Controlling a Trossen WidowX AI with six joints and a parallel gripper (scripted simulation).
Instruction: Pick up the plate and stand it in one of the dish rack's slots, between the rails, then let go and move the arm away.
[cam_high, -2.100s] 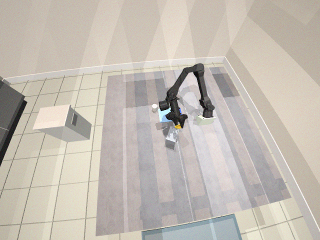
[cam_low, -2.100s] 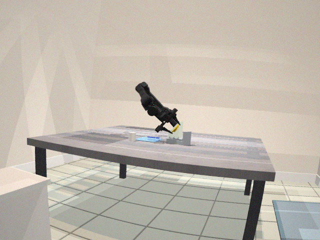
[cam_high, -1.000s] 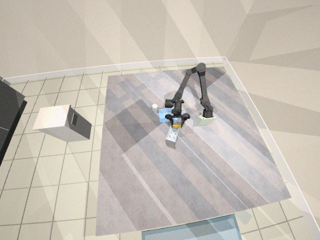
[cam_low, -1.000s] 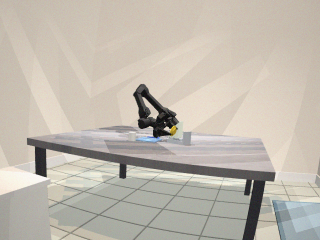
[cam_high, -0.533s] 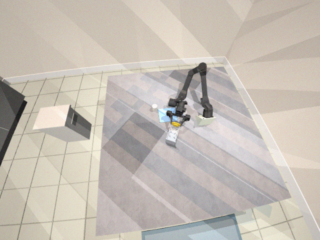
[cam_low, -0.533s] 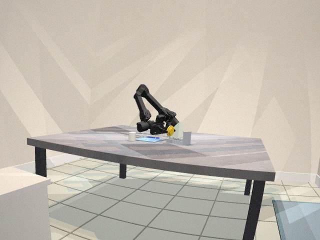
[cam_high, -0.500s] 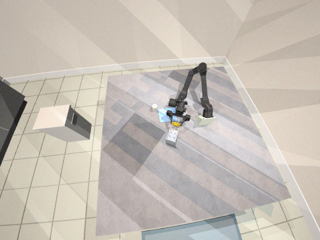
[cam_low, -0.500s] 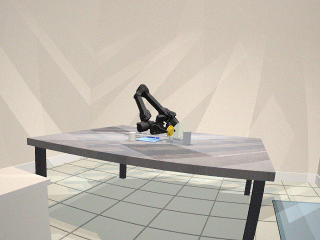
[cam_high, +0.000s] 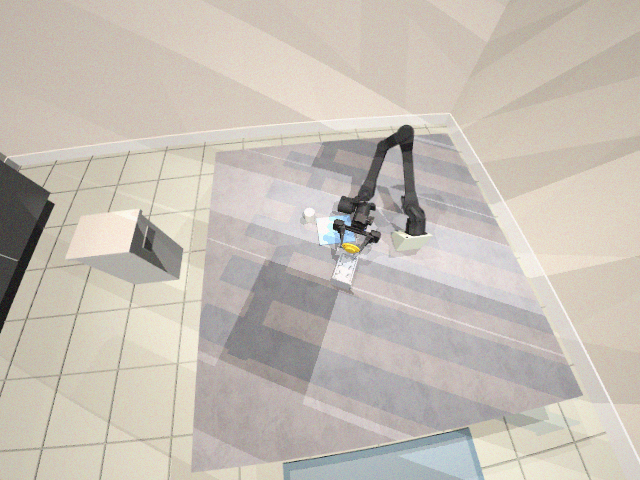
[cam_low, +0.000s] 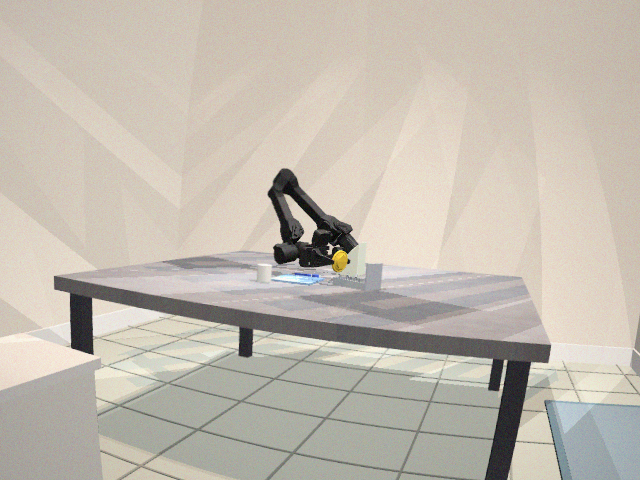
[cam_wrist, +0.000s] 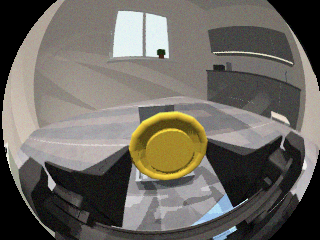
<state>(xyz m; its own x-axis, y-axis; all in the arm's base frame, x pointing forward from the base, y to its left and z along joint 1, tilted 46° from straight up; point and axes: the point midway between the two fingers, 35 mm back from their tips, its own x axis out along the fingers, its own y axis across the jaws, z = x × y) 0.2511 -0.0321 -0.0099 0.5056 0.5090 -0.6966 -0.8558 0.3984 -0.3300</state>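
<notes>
Now: the grey dish rack 6 cm to the left of my gripper tip, 4 cm below it and 3 cm ahead of it. The rest, counted from my gripper tip: yellow plate: 1 cm to the right; light blue mat: 13 cm to the right, 6 cm below, 2 cm ahead; blue spoon: 13 cm to the right, 9 cm behind, 6 cm below.
</notes>
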